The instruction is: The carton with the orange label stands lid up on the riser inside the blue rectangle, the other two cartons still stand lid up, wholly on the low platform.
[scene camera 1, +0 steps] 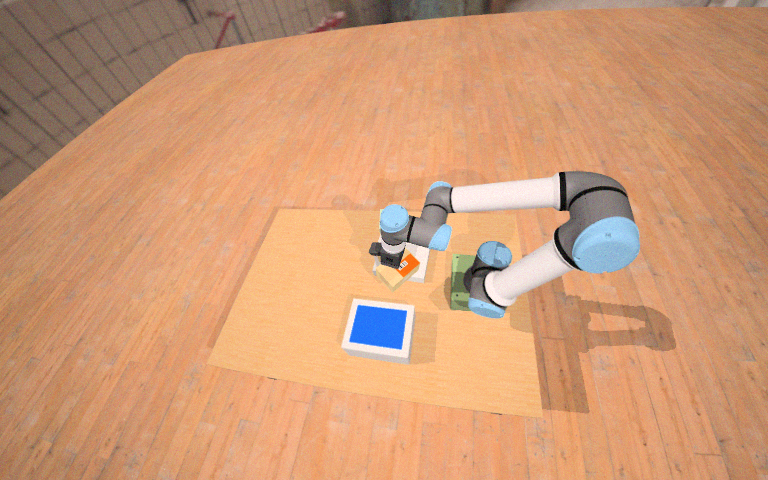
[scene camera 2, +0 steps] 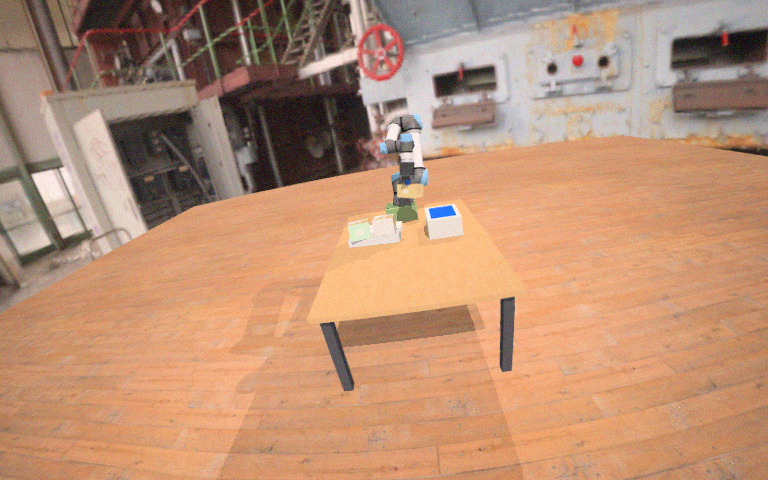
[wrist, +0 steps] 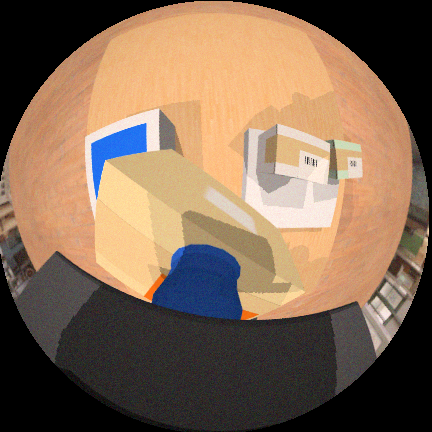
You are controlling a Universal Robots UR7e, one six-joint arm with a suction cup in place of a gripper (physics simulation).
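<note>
My suction gripper (scene camera 2: 407,182) (wrist: 205,280) is shut on the orange-label carton (scene camera 1: 393,279) (scene camera 2: 411,191) (wrist: 170,175), a tan box held in the air, label up and turned at an angle. In scene camera 1 it overlaps the low white platform (scene camera 1: 419,274) (scene camera 2: 374,242) (wrist: 310,216). The white-edged carton (scene camera 2: 384,226) (wrist: 302,154) and the green-edged carton (scene camera 2: 359,231) (wrist: 348,160) stand on that platform; the arm mostly hides them in scene camera 1. The white riser (scene camera 1: 378,355) (scene camera 2: 445,228) (wrist: 167,134) bears the blue rectangle (scene camera 1: 378,327) (scene camera 2: 442,211) (wrist: 120,142), partly covered by the held carton in the wrist view.
The tan table (scene camera 1: 283,316) (scene camera 2: 416,283) (wrist: 215,50) carries the platform and the riser, with a gap between them. The green arm base (scene camera 1: 459,283) (scene camera 2: 403,212) stands beside them. The arm's links reach over the platform's far side in scene camera 1.
</note>
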